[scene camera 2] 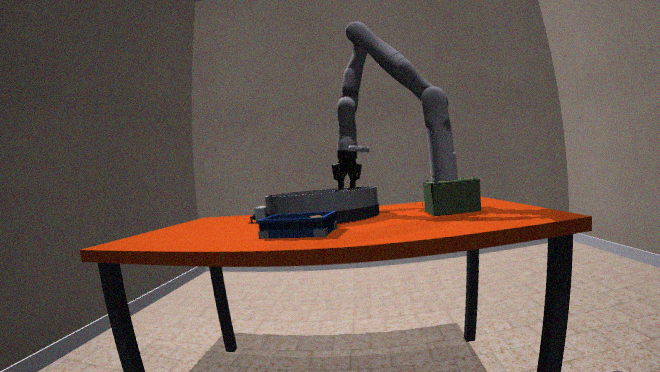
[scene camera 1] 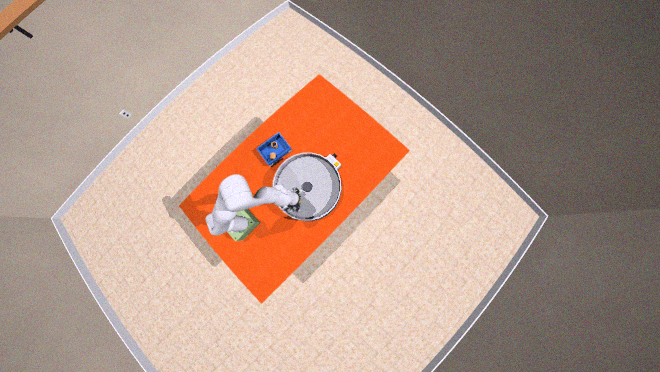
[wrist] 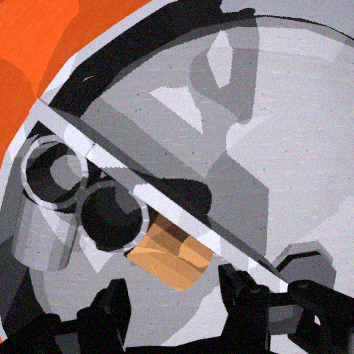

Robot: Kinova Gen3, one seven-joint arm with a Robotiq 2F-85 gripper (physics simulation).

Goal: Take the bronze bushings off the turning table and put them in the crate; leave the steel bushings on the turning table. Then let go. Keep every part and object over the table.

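Pixels of known places: gripper, fingertip midpoint: [wrist: 173, 288]; arm's base, link origin: [scene camera 2: 444, 180] [scene camera 1: 240, 223].
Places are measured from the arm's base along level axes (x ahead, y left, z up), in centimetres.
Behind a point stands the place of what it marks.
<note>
The turning table [scene camera 1: 320, 172] {x 57.5, y -8.9, z -5.2 cm} [scene camera 2: 320, 202] {x 42.0, y 10.8, z -3.3 cm} [wrist: 310, 120] {x 37.0, y -0.5, z -5.2 cm} is a round grey disc with a raised rim. A bronze bushing [wrist: 170, 265] {x 34.7, y -13.1, z -1.4 cm} lies on it, beside a thin diagonal bar [wrist: 165, 202] {x 32.2, y -10.5, z -0.5 cm}. Two steel bushings stand to its left in the wrist view, one [wrist: 45, 240] {x 28.7, y -16.5, z -1.6 cm} near the rim and one [wrist: 145, 220] {x 32.2, y -12.0, z -1.5 cm} right beside the bronze one. My gripper [scene camera 1: 296, 200] {x 35.7, y -14.0, z -1.4 cm} [scene camera 2: 347, 187] {x 35.7, y -14.0, z -1.4 cm} [wrist: 173, 288] {x 35.7, y -14.0, z -1.4 cm} is open and empty, pointing down above the turning table; the bronze bushing shows just ahead of the gap between its fingers. The blue crate [scene camera 1: 285, 141] {x 55.1, y 23.1, z -5.7 cm} [scene camera 2: 295, 230] {x 45.4, y 32.1, z -8.6 cm} holds two bronze bushings [scene camera 1: 274, 144] {x 48.9, y 28.4, z -8.0 cm} [scene camera 1: 272, 156] {x 42.0, y 21.4, z -6.2 cm}.
The crate stands close beside the turning table's rim. A white box with a yellow button [scene camera 1: 332, 161] {x 68.0, y -8.9, z -4.7 cm} is at the rim's far side. The green arm base [scene camera 1: 254, 223] {x 5.8, y -5.0, z -2.7 cm} [scene camera 2: 455, 198] {x -1.2, y 11.0, z -5.6 cm} stands on the orange table [scene camera 1: 350, 120] {x 99.2, y 5.7, z -10.5 cm} [scene camera 2: 175, 237] {x 87.9, y 26.9, z -10.5 cm}. A dark hub [wrist: 310, 267] {x 44.2, y -8.3, z -4.4 cm} rises mid-disc.
</note>
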